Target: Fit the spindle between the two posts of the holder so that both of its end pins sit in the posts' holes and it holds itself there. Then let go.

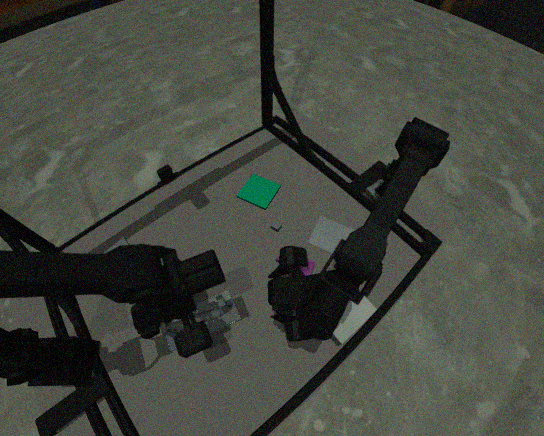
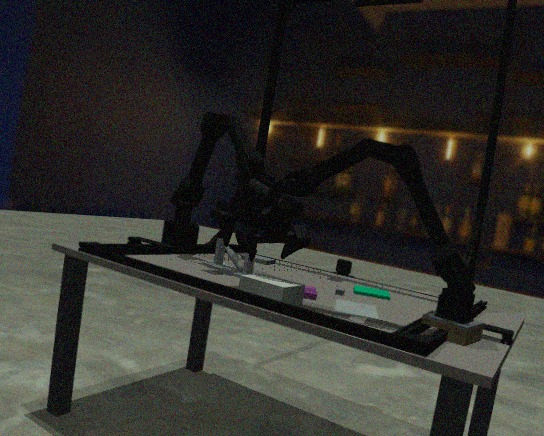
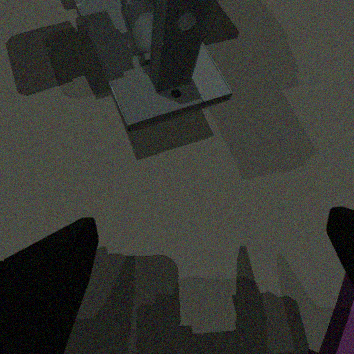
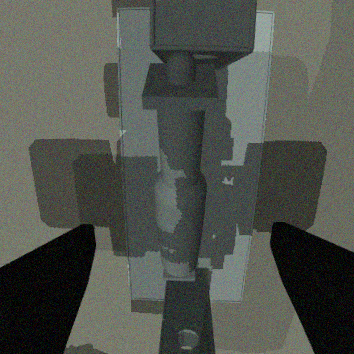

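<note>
The grey holder stands under my right gripper, with a flat base and two posts. The grey spindle lies slanted between them. Its lower end is at the foot of the post, whose hole shows bare. Its square-plate end is higher, close to the other post, which hides whether that pin is in its hole. My right gripper is open, fingertips either side of the spindle. My left gripper is open and empty, beyond the holder's end.
A magenta block is near the left gripper. A white box is at the table's front edge. A green plate, a small grey cube and a pale pad lie farther off.
</note>
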